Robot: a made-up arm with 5 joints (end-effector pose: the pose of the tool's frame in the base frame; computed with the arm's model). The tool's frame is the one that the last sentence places. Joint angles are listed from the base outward.
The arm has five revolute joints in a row. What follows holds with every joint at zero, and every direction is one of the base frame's. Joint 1 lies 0.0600 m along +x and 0.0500 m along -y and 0.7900 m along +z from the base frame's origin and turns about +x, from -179.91 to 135.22 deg. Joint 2 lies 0.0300 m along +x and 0.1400 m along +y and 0.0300 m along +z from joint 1 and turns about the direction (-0.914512, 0.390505, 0.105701), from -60.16 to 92.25 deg. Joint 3 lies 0.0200 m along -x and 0.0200 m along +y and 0.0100 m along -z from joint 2 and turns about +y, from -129.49 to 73.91 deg. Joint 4 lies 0.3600 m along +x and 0.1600 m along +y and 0.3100 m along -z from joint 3 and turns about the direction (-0.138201, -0.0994, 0.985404), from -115.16 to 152.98 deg. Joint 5 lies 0.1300 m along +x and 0.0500 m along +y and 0.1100 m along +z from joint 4 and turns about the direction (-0.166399, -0.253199, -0.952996), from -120.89 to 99.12 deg. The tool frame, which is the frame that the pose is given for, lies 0.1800 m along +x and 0.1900 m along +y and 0.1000 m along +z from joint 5; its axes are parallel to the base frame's.
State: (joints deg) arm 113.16 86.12 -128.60 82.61 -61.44
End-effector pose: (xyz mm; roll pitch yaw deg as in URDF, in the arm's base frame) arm 46.6 94.3 1174.8 -112.45 -0.23 76.21
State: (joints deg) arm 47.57 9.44 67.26 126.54 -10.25
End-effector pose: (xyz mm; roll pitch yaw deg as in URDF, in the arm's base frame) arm -165.3 220.9 1048.1 -1.32 -61.15 157.49
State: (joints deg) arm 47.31 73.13 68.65 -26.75 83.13
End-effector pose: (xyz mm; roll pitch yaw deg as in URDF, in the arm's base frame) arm 54.4 -210.8 304.5 -106.30 -28.94 -44.59
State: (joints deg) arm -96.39 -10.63 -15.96 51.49 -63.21
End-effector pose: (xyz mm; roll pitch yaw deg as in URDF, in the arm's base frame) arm 265.6 -79.3 195.0 130.07 67.22 -127.72
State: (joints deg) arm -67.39 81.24 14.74 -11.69 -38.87
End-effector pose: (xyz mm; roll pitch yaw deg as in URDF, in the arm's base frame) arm 298.7 -671.9 616.1 -130.21 -1.13 -64.76
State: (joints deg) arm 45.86 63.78 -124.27 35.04 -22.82
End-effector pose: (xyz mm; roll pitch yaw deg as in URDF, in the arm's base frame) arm -85.8 626.1 1196.6 -102.80 -24.06 109.66
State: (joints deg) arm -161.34 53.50 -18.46 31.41 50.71
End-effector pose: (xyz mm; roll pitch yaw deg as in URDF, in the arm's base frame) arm 581.0 -654.1 1029.8 145.18 20.55 -7.73
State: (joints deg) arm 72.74 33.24 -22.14 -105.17 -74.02
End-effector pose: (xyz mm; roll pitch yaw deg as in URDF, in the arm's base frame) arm 673.5 -1.8 994.2 81.25 16.13 -15.18
